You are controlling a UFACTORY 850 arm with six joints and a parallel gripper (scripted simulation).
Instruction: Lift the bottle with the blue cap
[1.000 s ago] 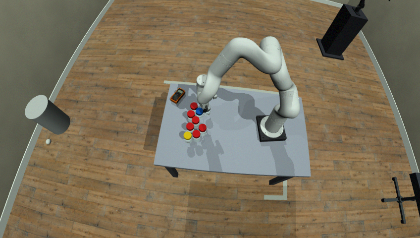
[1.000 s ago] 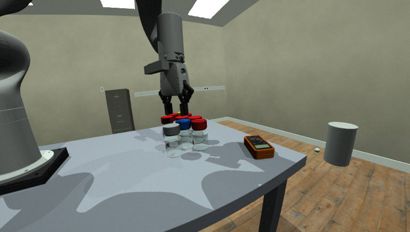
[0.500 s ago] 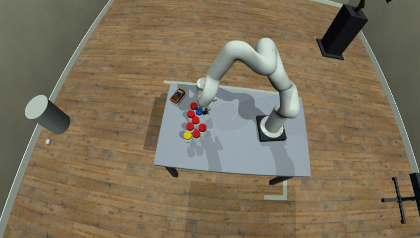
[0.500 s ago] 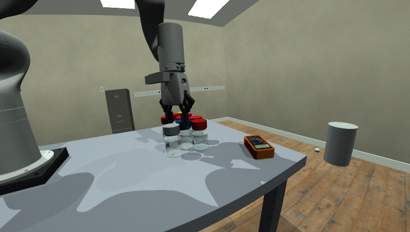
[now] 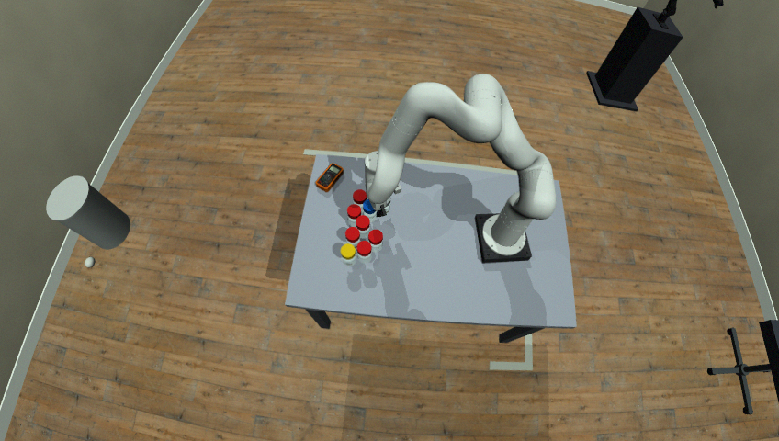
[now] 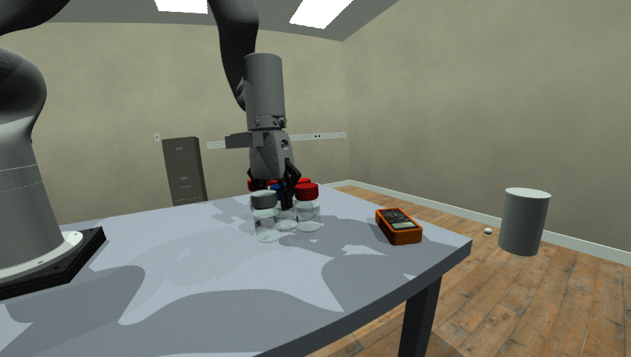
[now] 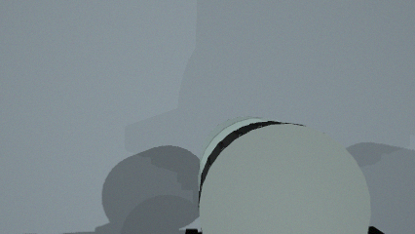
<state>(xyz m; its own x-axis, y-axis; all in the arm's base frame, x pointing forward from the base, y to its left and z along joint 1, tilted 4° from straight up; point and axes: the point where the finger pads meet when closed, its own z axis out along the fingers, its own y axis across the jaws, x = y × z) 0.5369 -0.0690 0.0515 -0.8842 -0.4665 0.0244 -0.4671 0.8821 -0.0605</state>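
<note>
My hand is 30 mm above the blue-capped bottle, 20 mm short of it and 10 mm to the right of it. Round my hand: grey-capped bottle (30 mm below, 30 mm behind, 20 mm to the right); then yellow-capped bottle (210 mm to the left, 90 mm ahead, 30 mm below); then orange multimeter (220 mm ahead, 160 mm to the right, 60 mm below).
</note>
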